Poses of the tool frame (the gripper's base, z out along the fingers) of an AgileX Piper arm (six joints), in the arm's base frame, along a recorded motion.
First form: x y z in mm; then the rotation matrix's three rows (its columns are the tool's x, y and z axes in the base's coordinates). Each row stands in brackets.
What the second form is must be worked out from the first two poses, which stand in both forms.
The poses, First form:
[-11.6 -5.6 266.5], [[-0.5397 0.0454 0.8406], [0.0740 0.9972 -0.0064], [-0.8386 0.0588 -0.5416]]
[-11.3 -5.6 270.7], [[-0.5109 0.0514 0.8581], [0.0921 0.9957 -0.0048], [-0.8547 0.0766 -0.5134]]
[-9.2 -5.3 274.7], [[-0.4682 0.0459 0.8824], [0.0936 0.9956 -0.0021], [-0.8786 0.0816 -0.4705]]
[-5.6 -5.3 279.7], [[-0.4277 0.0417 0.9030], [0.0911 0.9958 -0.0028], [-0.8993 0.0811 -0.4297]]
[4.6 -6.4 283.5], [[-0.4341 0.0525 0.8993], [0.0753 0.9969 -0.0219], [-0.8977 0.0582 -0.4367]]
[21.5 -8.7 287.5], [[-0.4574 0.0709 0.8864], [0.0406 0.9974 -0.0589], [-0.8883 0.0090 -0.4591]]
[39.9 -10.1 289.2], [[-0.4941 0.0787 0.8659], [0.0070 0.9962 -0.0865], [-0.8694 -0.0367 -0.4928]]
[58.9 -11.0 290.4], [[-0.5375 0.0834 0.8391], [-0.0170 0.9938 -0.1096], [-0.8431 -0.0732 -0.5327]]
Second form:
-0.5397 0.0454 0.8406 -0.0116; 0.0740 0.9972 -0.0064 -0.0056; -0.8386 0.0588 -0.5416 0.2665; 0 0 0 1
-0.5109 0.0514 0.8581 -0.0113; 0.0921 0.9957 -0.0048 -0.0056; -0.8547 0.0766 -0.5134 0.2707; 0 0 0 1
-0.4682 0.0459 0.8824 -0.0092; 0.0936 0.9956 -0.0021 -0.0053; -0.8786 0.0816 -0.4705 0.2747; 0 0 0 1
-0.4277 0.0417 0.9030 -0.0056; 0.0911 0.9958 -0.0028 -0.0053; -0.8993 0.0811 -0.4297 0.2797; 0 0 0 1
-0.4341 0.0525 0.8993 0.0046; 0.0753 0.9969 -0.0219 -0.0064; -0.8977 0.0582 -0.4367 0.2835; 0 0 0 1
-0.4574 0.0709 0.8864 0.0215; 0.0406 0.9974 -0.0589 -0.0087; -0.8883 0.0090 -0.4591 0.2875; 0 0 0 1
-0.4941 0.0787 0.8659 0.0399; 0.0070 0.9962 -0.0865 -0.0101; -0.8694 -0.0367 -0.4928 0.2892; 0 0 0 1
-0.5375 0.0834 0.8391 0.0589; -0.0170 0.9938 -0.1096 -0.0110; -0.8431 -0.0732 -0.5327 0.2904; 0 0 0 1

